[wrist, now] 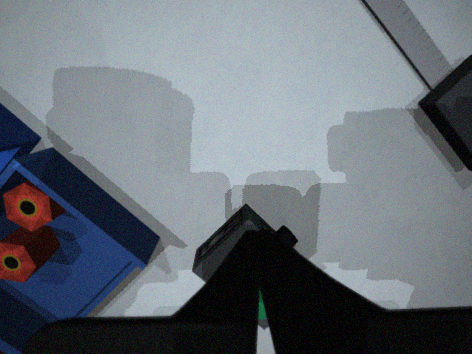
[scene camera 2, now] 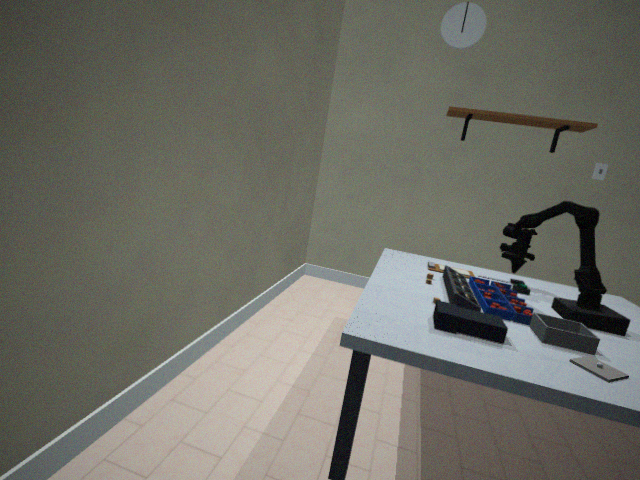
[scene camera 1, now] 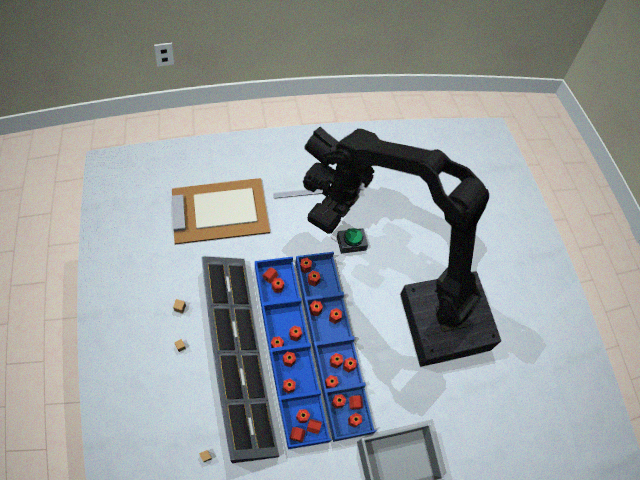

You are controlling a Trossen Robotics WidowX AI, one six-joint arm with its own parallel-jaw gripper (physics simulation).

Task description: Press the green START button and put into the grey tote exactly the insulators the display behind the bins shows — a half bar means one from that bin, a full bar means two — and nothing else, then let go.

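Note:
My gripper (scene camera 2: 514, 269) (wrist: 256, 241) is shut and empty. It hangs above the table; in the wrist view its tips overlap the START button's dark housing. The green START button (scene camera 1: 354, 236) (scene camera 2: 523, 287) (wrist: 262, 309) is mostly hidden behind the fingers there. Blue bins (scene camera 1: 283, 303) (scene camera 2: 499, 313) (wrist: 102, 199) stand in two columns, holding red hexagonal insulators (scene camera 1: 336, 314) (wrist: 28, 206) and some red blocks (scene camera 1: 355, 401). The grey display (scene camera 1: 242, 353) (scene camera 2: 454, 289) has four rows of paired dark windows with white strips between; I see no lit bars. The grey tote (scene camera 1: 364, 457) (scene camera 2: 562, 336) shows no contents in scene camera 1.
A clipboard (scene camera 1: 262, 209) with paper lies behind the display. A ruler (scene camera 1: 295, 194) (wrist: 412, 37) lies near the arm. Small wooden cubes (scene camera 1: 179, 305) lie left of the display. A long black box (scene camera 2: 467, 322) and a flat plate (scene camera 2: 586, 365) lie near the tote.

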